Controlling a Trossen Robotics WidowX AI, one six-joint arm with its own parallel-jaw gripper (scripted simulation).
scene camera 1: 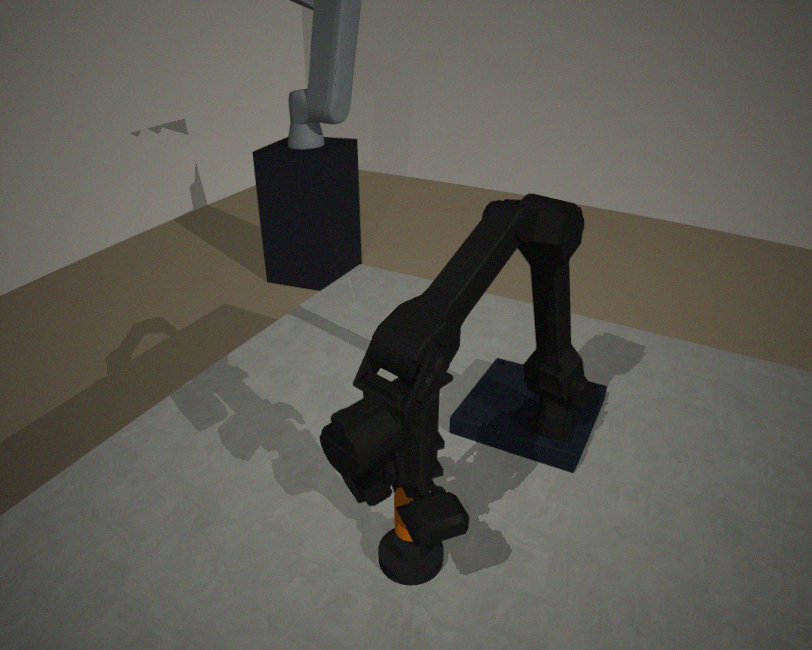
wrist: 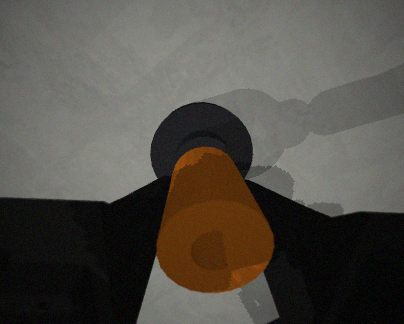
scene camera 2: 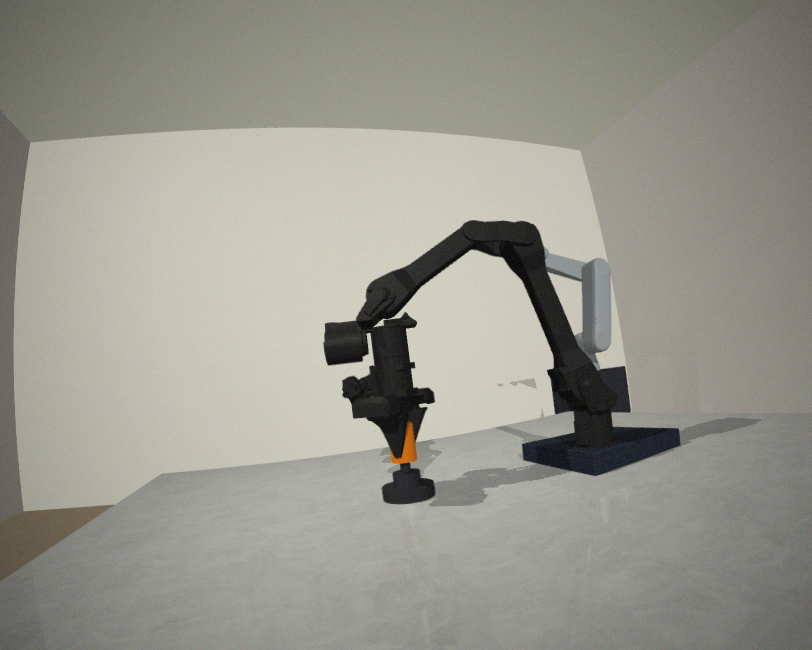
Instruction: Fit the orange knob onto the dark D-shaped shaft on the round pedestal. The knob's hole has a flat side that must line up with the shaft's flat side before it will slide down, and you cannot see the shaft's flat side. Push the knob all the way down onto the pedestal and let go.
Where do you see a dark round pedestal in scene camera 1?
401, 561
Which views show the gripper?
Scene camera 1, the wrist view and scene camera 2: all of them.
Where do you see a dark round pedestal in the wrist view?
At 200, 124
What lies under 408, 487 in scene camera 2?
A dark round pedestal.
